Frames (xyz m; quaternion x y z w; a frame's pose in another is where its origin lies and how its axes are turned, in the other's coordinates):
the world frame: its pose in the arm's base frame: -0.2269 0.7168 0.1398 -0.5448 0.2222 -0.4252 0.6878
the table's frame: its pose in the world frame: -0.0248 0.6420 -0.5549 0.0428 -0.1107 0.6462 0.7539
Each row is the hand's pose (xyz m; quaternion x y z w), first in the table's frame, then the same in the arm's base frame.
Working: the table's frame: its pose in the arm's base frame: -0.4469 0.4551 -0.6373 -0.2848 0.4252 0.1747 0.8412

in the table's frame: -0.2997 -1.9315 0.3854 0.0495 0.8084 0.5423 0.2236
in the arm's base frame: 0.6528 -0.8189 0.4289 -0.0673 -0.9381 -0.2440 0.2363
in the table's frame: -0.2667 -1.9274 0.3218 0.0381 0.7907 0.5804 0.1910
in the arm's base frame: 0.6305 -0.8539 0.3703 -0.0863 -0.9183 -0.2802 0.2661
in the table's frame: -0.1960 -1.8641 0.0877 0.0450 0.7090 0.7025 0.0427
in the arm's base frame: 0.4932 -0.9480 0.1803 -0.2005 -0.8224 -0.3774 0.3755
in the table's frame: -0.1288 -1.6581 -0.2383 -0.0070 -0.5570 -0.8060 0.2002
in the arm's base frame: 0.2208 -0.9891 -0.0978 -0.3083 -0.6141 -0.4814 0.5441
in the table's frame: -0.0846 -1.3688 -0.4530 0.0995 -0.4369 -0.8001 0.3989
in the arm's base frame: -0.0410 -0.8969 -0.3316 -0.2938 -0.4083 -0.5212 0.6894
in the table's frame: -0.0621 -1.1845 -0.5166 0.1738 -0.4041 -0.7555 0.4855
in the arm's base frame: -0.1659 -0.7924 -0.4412 -0.2427 -0.3183 -0.5095 0.7617
